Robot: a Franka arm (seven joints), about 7 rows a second.
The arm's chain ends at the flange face. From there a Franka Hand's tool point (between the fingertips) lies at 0.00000 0.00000 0.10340 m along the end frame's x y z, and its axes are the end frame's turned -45 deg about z.
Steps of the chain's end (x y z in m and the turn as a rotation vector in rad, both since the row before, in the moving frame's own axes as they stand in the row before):
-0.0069 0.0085 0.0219 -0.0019 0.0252 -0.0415
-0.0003 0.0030 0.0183 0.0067 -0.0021 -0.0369
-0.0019 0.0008 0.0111 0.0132 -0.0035 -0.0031
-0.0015 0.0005 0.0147 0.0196 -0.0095 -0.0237
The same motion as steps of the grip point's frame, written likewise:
-0.0091 0.0031 0.0219 -0.0192 0.0165 -0.0415
-0.0020 0.0013 0.0183 0.0062 0.0033 -0.0369
-0.0012 -0.0020 0.0111 0.0118 0.0069 -0.0031
-0.0007 -0.0028 0.0147 0.0206 0.0071 -0.0237

